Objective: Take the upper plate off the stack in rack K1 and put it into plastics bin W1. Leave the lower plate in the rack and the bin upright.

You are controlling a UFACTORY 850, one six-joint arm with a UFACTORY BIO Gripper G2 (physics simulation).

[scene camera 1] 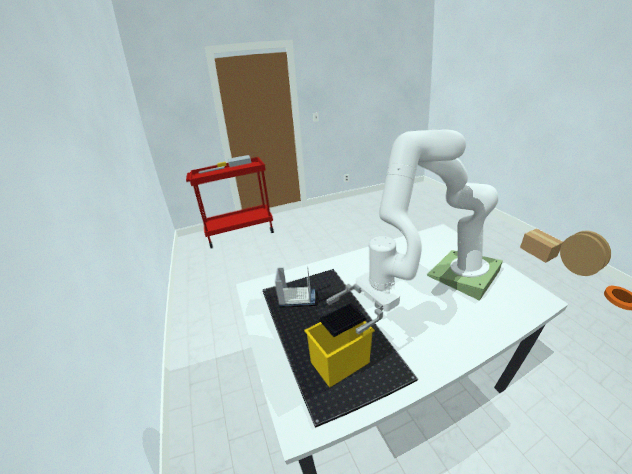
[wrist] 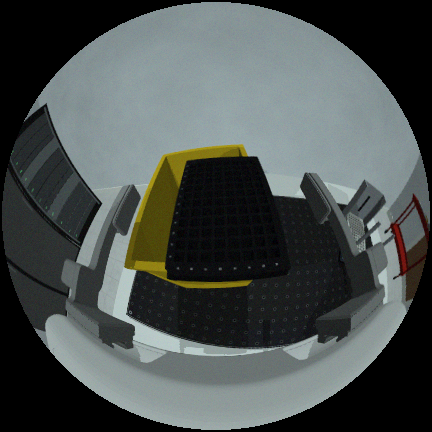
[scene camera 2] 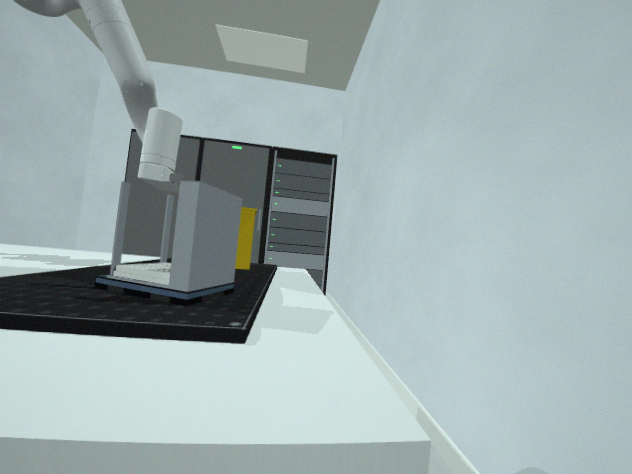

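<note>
My gripper [scene camera 1: 346,315] [wrist: 221,203] is open, with a finger apart from the plate on either side. The black upper plate [scene camera 1: 343,319] [wrist: 225,215] is at the mouth of the yellow bin W1 [scene camera 1: 347,357] [scene camera 2: 246,239] [wrist: 155,200], off-centre toward the rack side and overlapping the rim in view. Whether it rests on the rim is unclear. The bin stands upright. Rack K1 [scene camera 1: 280,288] [scene camera 2: 211,234] [wrist: 367,200] stands upright, with the white lower plate [scene camera 1: 297,294] [scene camera 2: 142,271] [wrist: 356,230] flat inside. The fingers are hidden in scene camera 2.
The bin and rack stand on a black perforated mat [scene camera 1: 357,390] [scene camera 2: 51,301] [wrist: 300,310] on the white table [scene camera 1: 459,331] [scene camera 2: 204,387]. The arm's green base [scene camera 1: 484,280] is at the right. A red cart [scene camera 1: 229,173] [wrist: 400,250] and server cabinets [scene camera 2: 301,229] [wrist: 40,175] stand beyond the table.
</note>
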